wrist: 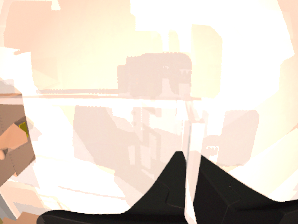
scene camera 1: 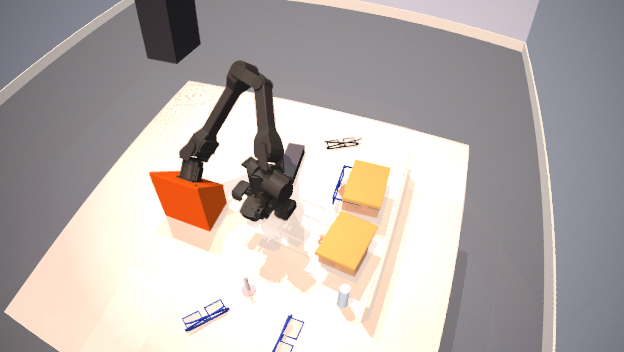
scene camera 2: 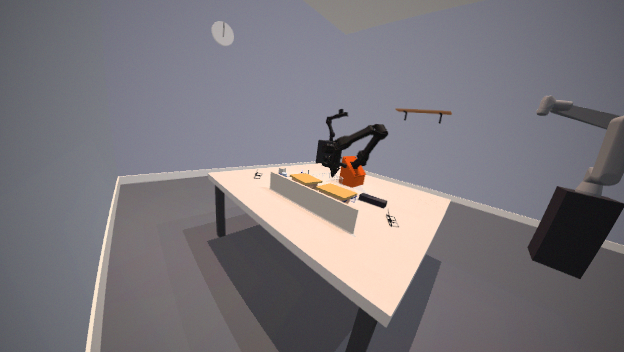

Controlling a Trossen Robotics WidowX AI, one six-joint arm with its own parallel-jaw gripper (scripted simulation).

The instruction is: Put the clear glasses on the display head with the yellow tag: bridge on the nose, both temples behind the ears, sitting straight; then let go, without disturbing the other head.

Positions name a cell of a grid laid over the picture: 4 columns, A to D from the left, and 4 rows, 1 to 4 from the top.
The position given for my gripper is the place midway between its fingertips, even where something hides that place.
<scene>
I see my gripper (scene camera 1: B3).
My gripper also shows in the wrist view (wrist: C3).
</scene>
